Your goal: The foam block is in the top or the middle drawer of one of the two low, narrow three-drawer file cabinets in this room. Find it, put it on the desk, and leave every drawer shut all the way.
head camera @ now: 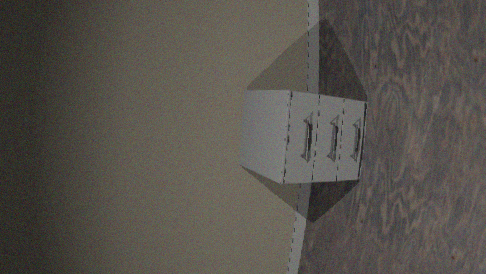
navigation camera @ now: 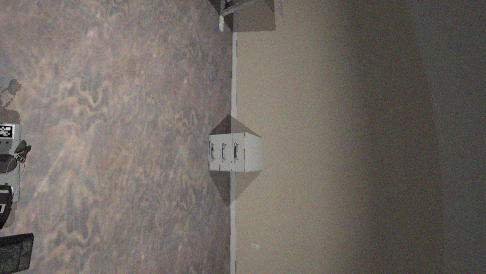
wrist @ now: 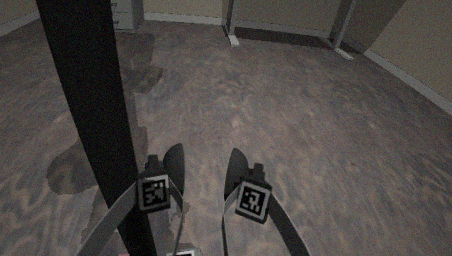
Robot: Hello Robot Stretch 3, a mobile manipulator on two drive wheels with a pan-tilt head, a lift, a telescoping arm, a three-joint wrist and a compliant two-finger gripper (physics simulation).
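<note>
A low white file cabinet [head camera: 262, 132] [navigation camera: 253, 152] stands against the wall; its three drawers look shut in the head and navigation views. In the wrist view a grey cabinet [wrist: 125, 16] is partly seen at the top left, cut by the frame edge and the black mast. The desk shows in part: a leg [navigation camera: 240, 6] at the top of the navigation view, and two legs with white feet [wrist: 233, 40] [wrist: 344, 53] in the wrist view. The foam block does not show. My gripper [wrist: 205, 163] is open and empty, above the floor, away from both furniture pieces.
The wood-patterned floor [head camera: 425, 150] [navigation camera: 125, 210] [wrist: 300, 130] meets the beige wall [head camera: 175, 125] [navigation camera: 320, 125] at a white baseboard [navigation camera: 233, 85]. Parts of the robot show at the left edge of the navigation view. The black mast [wrist: 90, 90] crosses the left of the wrist view.
</note>
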